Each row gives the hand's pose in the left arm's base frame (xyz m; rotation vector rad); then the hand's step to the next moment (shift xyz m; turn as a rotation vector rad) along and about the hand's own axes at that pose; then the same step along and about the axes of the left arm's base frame.
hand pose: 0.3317 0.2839 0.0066 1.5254 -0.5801 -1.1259
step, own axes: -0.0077 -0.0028 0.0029 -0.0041 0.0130 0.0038
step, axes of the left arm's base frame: -0.0064 0.0058 0.0002 -0.0024 -0.0020 0.0138
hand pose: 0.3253 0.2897 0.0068 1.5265 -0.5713 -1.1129
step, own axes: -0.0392 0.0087 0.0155 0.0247 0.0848 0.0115
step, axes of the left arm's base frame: -0.0290 0.0226 0.0223 0.0184 -0.0494 0.0718
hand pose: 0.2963 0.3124 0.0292 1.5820 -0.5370 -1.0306
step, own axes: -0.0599 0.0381 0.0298 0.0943 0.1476 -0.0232
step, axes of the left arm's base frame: -0.0490 0.0204 0.0558 0.0947 -0.1030 0.1079
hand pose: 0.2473 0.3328 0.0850 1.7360 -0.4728 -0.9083
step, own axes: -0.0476 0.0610 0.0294 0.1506 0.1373 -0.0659
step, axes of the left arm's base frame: -0.0454 -0.0067 0.0689 0.1617 -0.1118 0.0850
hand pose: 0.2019 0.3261 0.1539 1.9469 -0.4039 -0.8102
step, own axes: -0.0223 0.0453 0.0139 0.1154 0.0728 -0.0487
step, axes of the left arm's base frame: -0.0233 -0.0183 0.0432 0.1210 -0.0709 0.0364
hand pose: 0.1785 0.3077 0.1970 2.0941 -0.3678 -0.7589
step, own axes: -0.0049 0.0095 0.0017 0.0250 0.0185 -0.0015
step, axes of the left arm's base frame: -0.0047 -0.0042 0.0088 0.0205 -0.0227 0.0060
